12 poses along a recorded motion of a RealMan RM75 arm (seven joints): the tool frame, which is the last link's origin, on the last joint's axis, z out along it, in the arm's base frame.
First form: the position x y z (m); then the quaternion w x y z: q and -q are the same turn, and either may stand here.
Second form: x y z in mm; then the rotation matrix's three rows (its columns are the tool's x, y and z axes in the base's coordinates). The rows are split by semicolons. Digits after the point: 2 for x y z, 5 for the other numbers.
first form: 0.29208 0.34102 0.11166 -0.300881 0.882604 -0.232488 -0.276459
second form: 292.08 341.02 111.66; 0.73904 -0.57675 -0.34811; -0.24403 -0.71084 0.65966; -0.62791 -0.40257 -0.66608
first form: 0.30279 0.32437 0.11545 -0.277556 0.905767 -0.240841 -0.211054
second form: 302.79 324.37 115.45; 0.79490 -0.55345 -0.24864; -0.31913 -0.72992 0.60446; -0.51603 -0.40114 -0.75684
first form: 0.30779 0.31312 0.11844 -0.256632 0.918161 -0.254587 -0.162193
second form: 307.79 313.12 118.44; 0.81776 -0.55075 -0.16717; -0.38426 -0.73865 0.55384; -0.42851 -0.38867 -0.81567
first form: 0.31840 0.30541 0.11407 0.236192 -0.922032 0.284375 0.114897
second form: 318.40 305.41 114.07; 0.81186 -0.57868 -0.07754; -0.47013 -0.72669 0.50090; -0.34621 -0.37021 -0.86202
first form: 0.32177 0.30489 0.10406 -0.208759 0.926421 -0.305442 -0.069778
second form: 321.77 304.89 104.06; 0.80367 -0.59507 -0.00176; -0.53680 -0.72625 0.42942; -0.25682 -0.34417 -0.90310
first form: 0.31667 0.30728 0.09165 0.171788 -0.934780 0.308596 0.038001
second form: 316.67 307.28 91.65; 0.80665 -0.58999 0.03498; -0.56388 -0.75051 0.34462; -0.17707 -0.29771 -0.93809
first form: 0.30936 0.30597 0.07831 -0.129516 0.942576 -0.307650 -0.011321
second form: 309.36 305.97 78.31; 0.81045 -0.58290 0.05835; -0.57703 -0.77715 0.25112; -0.10103 -0.23719 -0.96619
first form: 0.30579 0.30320 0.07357 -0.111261 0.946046 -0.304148 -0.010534
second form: 305.79 303.20 73.57; 0.81477 -0.57782 0.04775; -0.57313 -0.79023 0.21692; -0.08761 -0.20411 -0.97502
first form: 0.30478 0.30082 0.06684 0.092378 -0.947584 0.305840 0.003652
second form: 304.78 300.82 66.84; 0.81290 -0.58029 0.04958; -0.57894 -0.79586 0.17731; -0.06343 -0.17284 -0.98291
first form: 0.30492 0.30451 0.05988 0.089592 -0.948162 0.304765 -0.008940
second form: 304.92 304.51 59.88; 0.81408 -0.57633 0.07156; -0.57954 -0.79818 0.16445; -0.03766 -0.17534 -0.98379
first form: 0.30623 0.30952 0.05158 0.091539 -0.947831 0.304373 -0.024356
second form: 306.23 309.52 51.58; 0.81353 -0.57253 0.10189; -0.58145 -0.79796 0.15870; -0.00955 -0.18835 -0.98205
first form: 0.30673 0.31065 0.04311 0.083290 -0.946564 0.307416 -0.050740
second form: 306.73 310.65 43.11; 0.80584 -0.57353 0.14727; -0.59043 -0.79712 0.12648; 0.04485 -0.18888 -0.98098
